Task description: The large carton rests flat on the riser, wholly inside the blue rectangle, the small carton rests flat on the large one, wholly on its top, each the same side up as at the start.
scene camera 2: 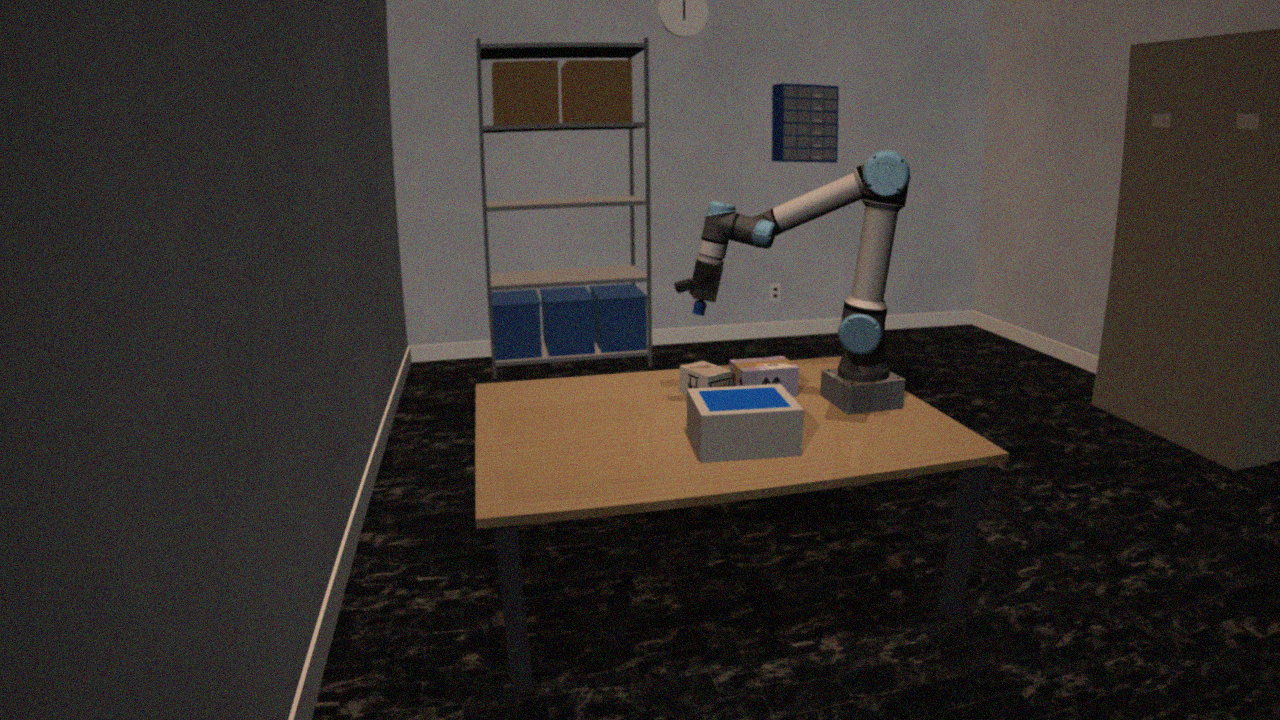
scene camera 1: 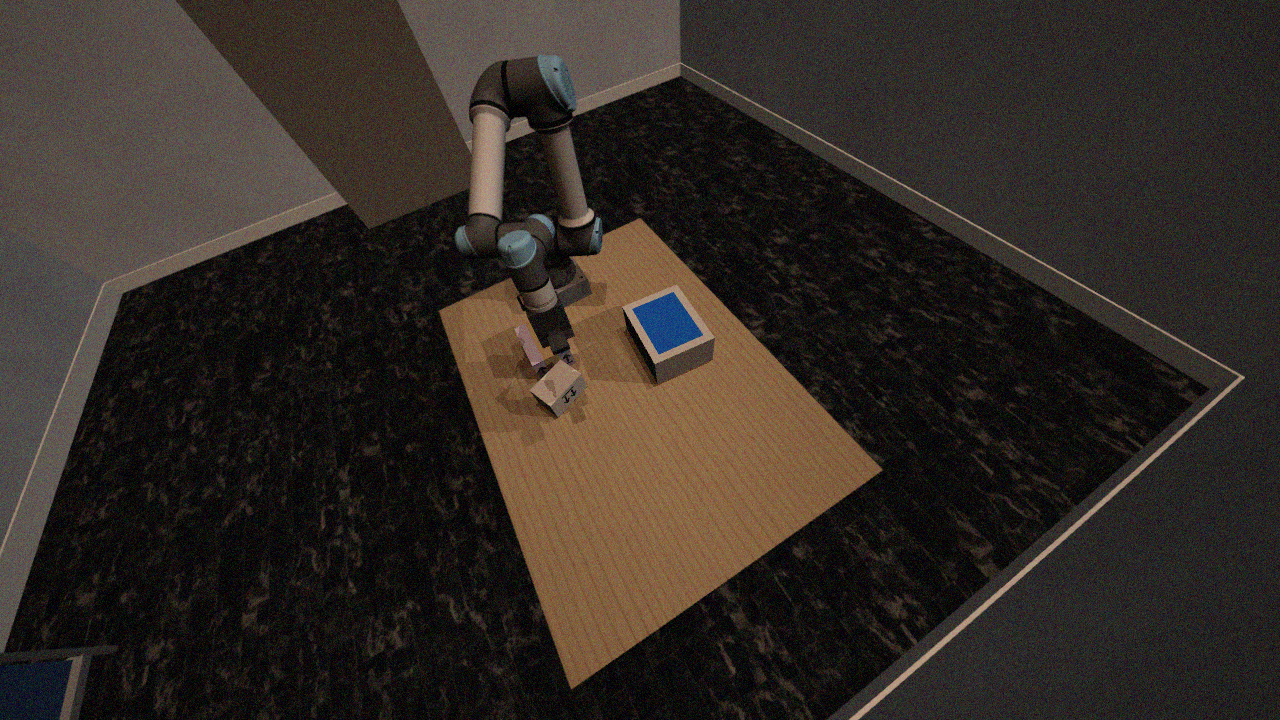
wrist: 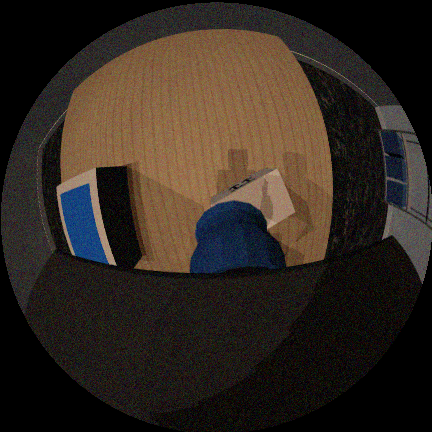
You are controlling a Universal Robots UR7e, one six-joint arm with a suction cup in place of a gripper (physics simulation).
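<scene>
The large carton (scene camera 1: 527, 345) (scene camera 2: 776, 379), pinkish with dark marks, lies on the table near the arm's base; the arm's tool partly covers it in scene camera 1, and it does not show in the wrist view. The small carton (scene camera 1: 556, 385) (scene camera 2: 703, 377) (wrist: 282, 197), pale with dark marks, lies turned beside it. The grey riser (scene camera 1: 684, 360) (scene camera 2: 750, 436) (wrist: 118, 215) bears the bare blue rectangle (scene camera 1: 667, 322) (scene camera 2: 742, 398) (wrist: 84, 222). My gripper, a blue suction cup (scene camera 2: 699, 308) (wrist: 232, 230), hangs open well above the cartons, with nothing on it.
The wooden table (scene camera 1: 662, 501) (scene camera 2: 572, 465) (wrist: 175, 100) carries the arm's base (scene camera 2: 861, 391) behind the large carton. A shelf rack (scene camera 2: 484, 205) with bins stands behind the table, and a tall brown cabinet (scene camera 2: 1190, 250) stands at the right.
</scene>
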